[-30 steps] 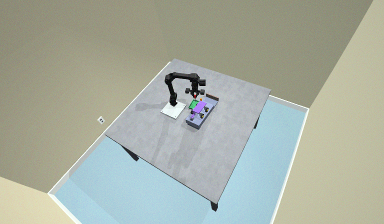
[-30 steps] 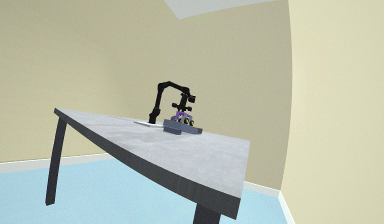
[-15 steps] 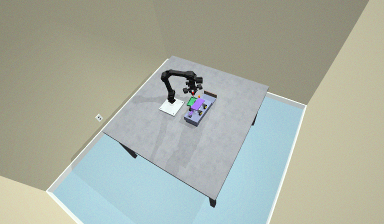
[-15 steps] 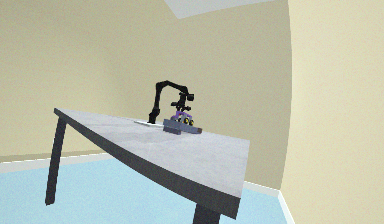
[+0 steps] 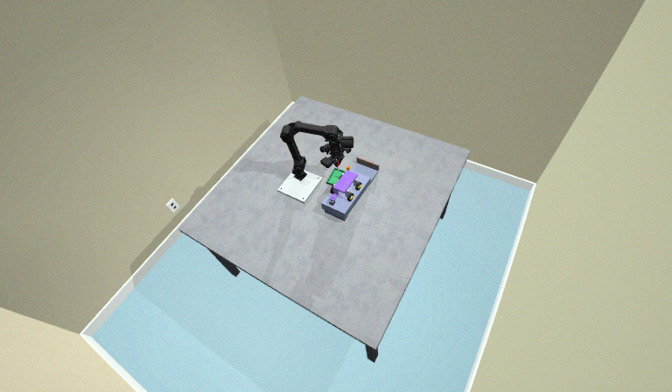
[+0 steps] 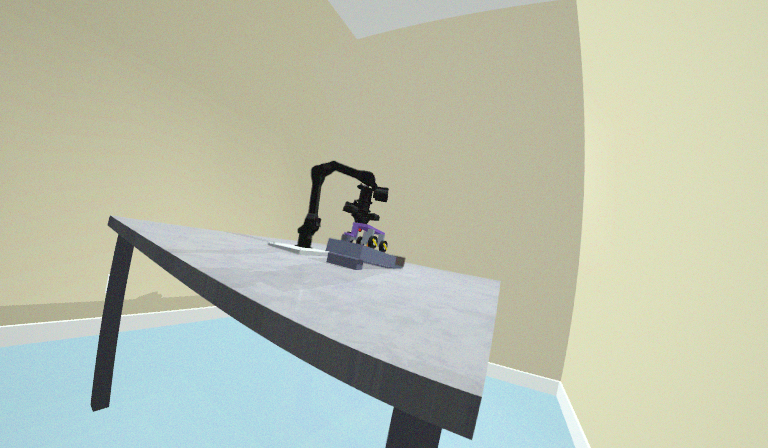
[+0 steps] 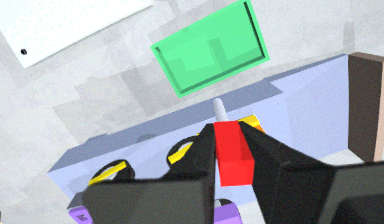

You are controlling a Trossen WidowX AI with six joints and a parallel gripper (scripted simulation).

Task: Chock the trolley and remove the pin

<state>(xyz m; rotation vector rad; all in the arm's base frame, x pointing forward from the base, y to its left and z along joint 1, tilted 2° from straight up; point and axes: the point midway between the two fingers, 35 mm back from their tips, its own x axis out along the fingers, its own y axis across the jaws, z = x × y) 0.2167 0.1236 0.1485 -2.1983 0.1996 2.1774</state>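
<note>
Now: the green tray 140 mm below my gripper tip and 30 mm behind it. Also, from my gripper tip: stop pin: right at my gripper tip; then purple trolley: 120 mm ahead, 70 mm to the right, 20 mm below; then yellow chock: 50 mm below, 50 mm ahead, 10 mm to the left.
</note>
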